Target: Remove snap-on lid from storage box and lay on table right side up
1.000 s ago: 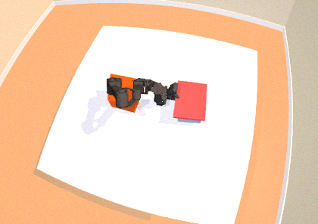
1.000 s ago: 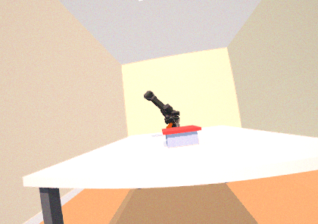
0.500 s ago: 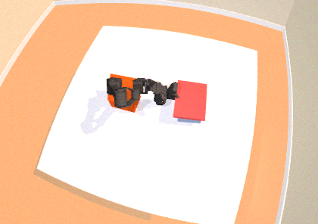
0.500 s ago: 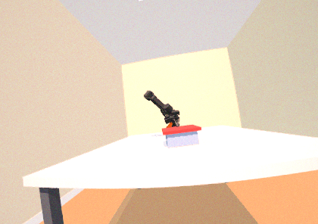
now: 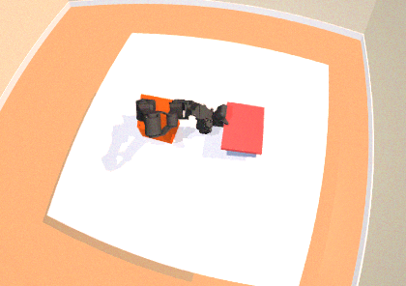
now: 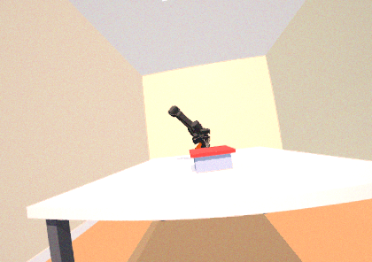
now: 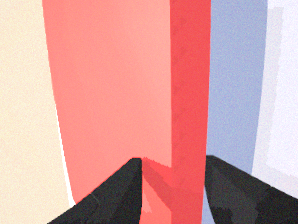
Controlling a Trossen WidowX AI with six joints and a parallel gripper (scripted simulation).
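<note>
The red lid is 8 cm ahead of my gripper tip and 1 cm to the left of it. Also, from my gripper tip: storage box (8 cm ahead, 5 cm below, 1 cm to the left).
</note>
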